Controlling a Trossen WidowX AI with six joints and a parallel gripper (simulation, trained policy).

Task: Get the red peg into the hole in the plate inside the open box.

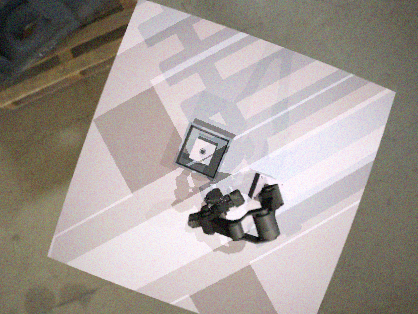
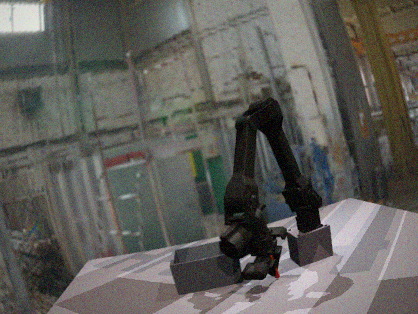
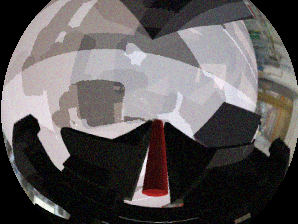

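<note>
Now: the plate 17 cm ahead of my gripper tip, 15 cm to the right of it and 3 cm above it. Round my gripper tip: red peg 3 cm above, 1 cm to the left; then box 17 cm ahead, 15 cm to the right, 1 cm above.
</note>
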